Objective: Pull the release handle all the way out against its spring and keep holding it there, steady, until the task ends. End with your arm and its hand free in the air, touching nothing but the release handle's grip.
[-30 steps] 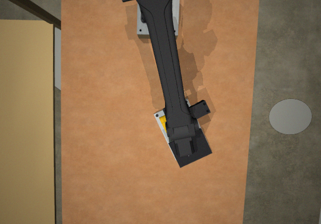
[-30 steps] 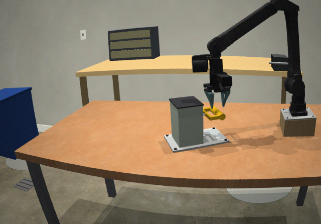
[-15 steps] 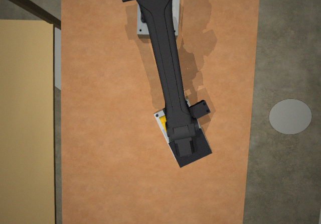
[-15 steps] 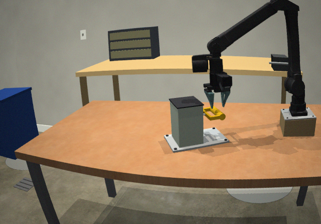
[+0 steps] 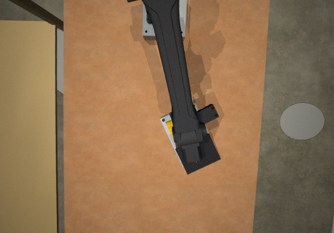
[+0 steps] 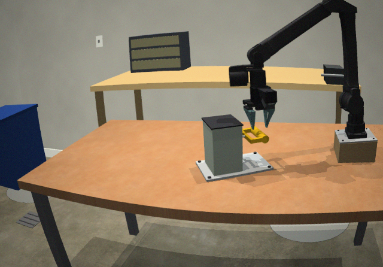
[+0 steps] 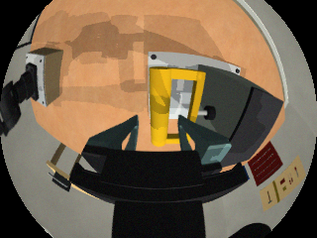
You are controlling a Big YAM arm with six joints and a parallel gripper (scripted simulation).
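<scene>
Right now my hand is 50 mm short of the yellow release handle, 30 mm to the right of it and 30 mm above it.
</scene>
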